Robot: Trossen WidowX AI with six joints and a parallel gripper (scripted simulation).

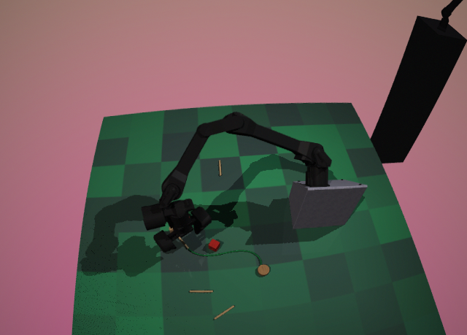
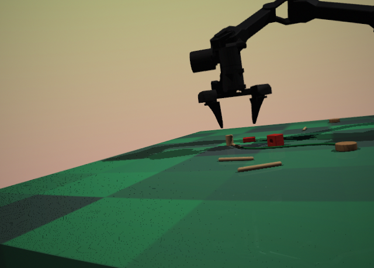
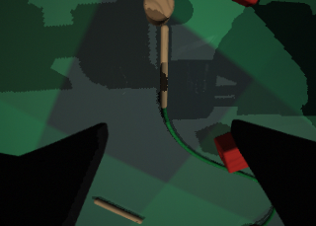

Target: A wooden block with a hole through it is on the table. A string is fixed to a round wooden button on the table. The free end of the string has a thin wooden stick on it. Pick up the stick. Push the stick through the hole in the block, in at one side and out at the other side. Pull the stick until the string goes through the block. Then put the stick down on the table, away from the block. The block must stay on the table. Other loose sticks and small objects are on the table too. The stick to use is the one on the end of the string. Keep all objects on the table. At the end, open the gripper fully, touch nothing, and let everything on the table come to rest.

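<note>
My gripper tip is now 1 cm short of the thin wooden stick, 1 cm to the left of it and 6 cm above it. From my gripper tip the other things lie so: wooden peg (5 cm ahead, 6 cm to the right, 4 cm below); round wooden button (25 cm behind, 10 cm to the left, 5 cm below); flat red piece (1 cm ahead, 12 cm to the right, 5 cm below).
</note>
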